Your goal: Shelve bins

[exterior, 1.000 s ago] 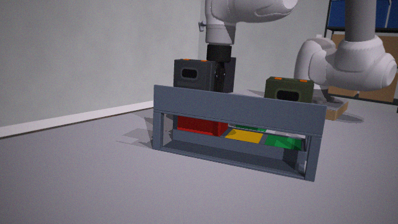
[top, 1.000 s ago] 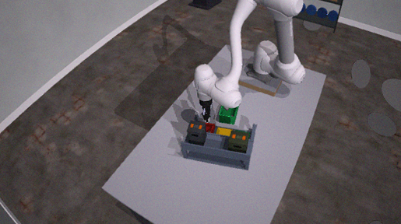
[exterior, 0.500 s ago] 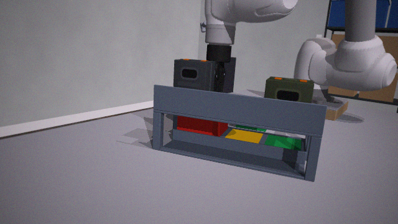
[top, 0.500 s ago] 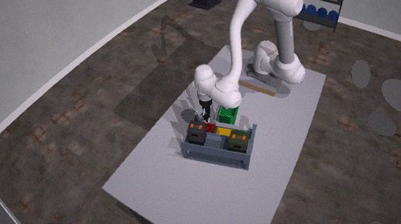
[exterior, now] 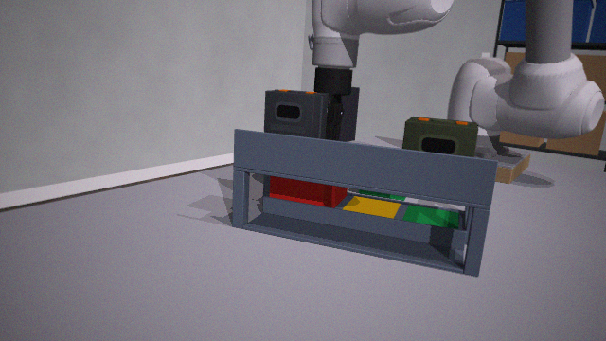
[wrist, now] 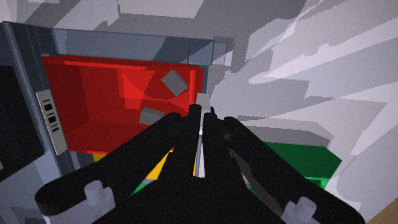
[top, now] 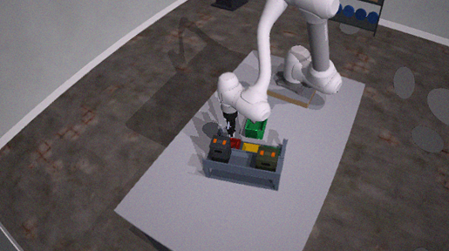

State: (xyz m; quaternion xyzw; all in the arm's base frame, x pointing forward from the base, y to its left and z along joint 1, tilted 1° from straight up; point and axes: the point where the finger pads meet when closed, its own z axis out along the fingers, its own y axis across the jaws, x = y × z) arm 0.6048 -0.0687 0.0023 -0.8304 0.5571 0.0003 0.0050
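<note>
The green bin is 160 mm behind my hand, 60 mm to the left of it and 10 mm below it. Also, from my hand: olive box: 90 mm ahead, 280 mm to the left, 100 mm above; then red bin: 90 mm ahead, 40 mm to the left, 10 mm below; then dark grey box: 170 mm ahead, 70 mm to the left, 110 mm above.
</note>
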